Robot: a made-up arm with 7 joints.
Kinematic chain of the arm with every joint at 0, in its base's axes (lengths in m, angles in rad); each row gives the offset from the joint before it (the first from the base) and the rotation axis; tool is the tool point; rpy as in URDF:
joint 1: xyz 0 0 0 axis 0.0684 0.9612 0.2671
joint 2: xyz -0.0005 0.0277 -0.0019 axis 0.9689 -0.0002 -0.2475
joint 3: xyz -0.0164 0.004 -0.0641 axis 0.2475 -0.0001 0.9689
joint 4: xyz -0.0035 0 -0.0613 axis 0.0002 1 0
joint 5: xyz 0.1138 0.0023 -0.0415 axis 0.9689 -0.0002 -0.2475
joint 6: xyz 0.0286 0 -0.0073 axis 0.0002 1 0
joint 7: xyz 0.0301 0 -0.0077 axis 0.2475 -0.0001 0.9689
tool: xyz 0 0 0 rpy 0 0.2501 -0.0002
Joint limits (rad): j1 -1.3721..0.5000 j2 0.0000..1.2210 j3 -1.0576..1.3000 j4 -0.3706..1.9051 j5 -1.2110..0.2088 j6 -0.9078..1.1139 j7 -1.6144..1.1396
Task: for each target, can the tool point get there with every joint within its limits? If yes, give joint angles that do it. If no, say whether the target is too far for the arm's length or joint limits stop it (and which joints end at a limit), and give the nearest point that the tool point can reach.
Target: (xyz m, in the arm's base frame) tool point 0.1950 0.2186 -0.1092
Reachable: yes | joints -0.5962 0.6743 0.5611 0.6521 -0.1421 0.5729 -1.1027
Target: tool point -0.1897 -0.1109 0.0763
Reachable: no: joint limits stop it (at a limit: joint 1, joint 2, joint 3, joint 4, joint 5, joint 6) | nearest point 0.0452 -0.1398 0.0251 | short by 0.242 m
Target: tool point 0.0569 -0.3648 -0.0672
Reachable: no: too far | nearest point 0.1126 -0.1826 -0.0197 | short by 0.196 m
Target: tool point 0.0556 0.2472 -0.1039
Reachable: yes | joints 0.2128 0.4821 0.9294 0.1264 -0.5667 -0.1505 0.5727
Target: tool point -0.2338 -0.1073 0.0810
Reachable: no: joint limits stop it (at a limit: joint 1, joint 2, joint 4, joint 6) | nearest point -0.2336 -0.0186 -0.1527 | short by 0.250 m
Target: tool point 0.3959 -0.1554 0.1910
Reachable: no: too far | nearest point 0.2494 -0.0726 0.0625 | short by 0.212 m
